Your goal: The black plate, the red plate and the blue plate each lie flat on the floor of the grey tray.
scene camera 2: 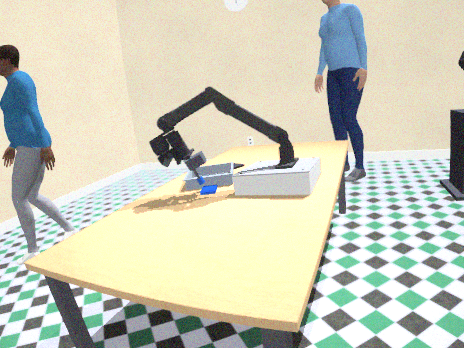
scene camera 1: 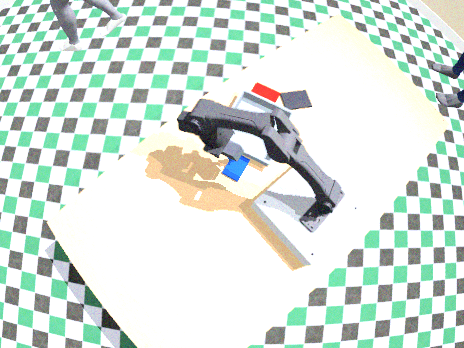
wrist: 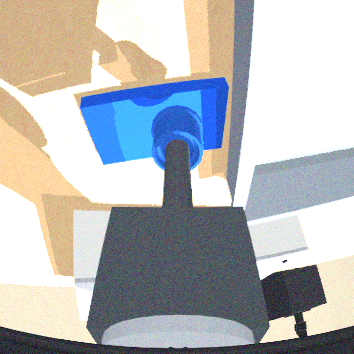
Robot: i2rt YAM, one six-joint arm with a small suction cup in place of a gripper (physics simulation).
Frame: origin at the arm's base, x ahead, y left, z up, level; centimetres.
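Where they show: end effector, tool point: [scene camera 2: 202, 182] [wrist: 176, 128]; arm's base, origin of the base link: [scene camera 2: 287, 163] [scene camera 1: 323, 207].
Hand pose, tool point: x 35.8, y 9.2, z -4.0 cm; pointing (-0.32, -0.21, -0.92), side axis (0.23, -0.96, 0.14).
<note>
Things, the pixels of their top centre, and the offset from my tool point.
- blue plate, middle of its top: [wrist: 158, 128] [scene camera 1: 236, 166] [scene camera 2: 208, 188] dx -2.7, dy +0.3, dz -2.5 cm
- grey tray, middle of its top: [scene camera 1: 256, 124] [scene camera 2: 209, 170] dx +3.0, dy -15.6, dz +1.5 cm
- red plate, middle of its top: [scene camera 1: 265, 93] dx +11.2, dy -30.3, dz -2.5 cm
- black plate, middle of its top: [scene camera 1: 296, 99] dx +0.8, dy -38.6, dz -2.6 cm
The blue plate [scene camera 1: 235, 168] [scene camera 2: 208, 189] [wrist: 123, 130] lies flat on the table, just outside the near wall of the grey tray [scene camera 1: 262, 101] [scene camera 2: 211, 174] [wrist: 240, 105]. The red plate [scene camera 1: 265, 92] and the black plate [scene camera 1: 295, 99] lie on the table beyond the tray's far side, next to each other. My gripper, a blue suction cup [scene camera 2: 201, 181] [wrist: 177, 138], hangs a little above the blue plate near its tray-side edge and holds nothing. In scene camera 1 the wrist hides the cup.
The arm's base stands on a grey block [scene camera 2: 277, 181] [scene camera 1: 322, 209] right next to the tray. One person [scene camera 2: 342, 74] stands at the table's far end and another person [scene camera 2: 22, 150] walks on the left.
</note>
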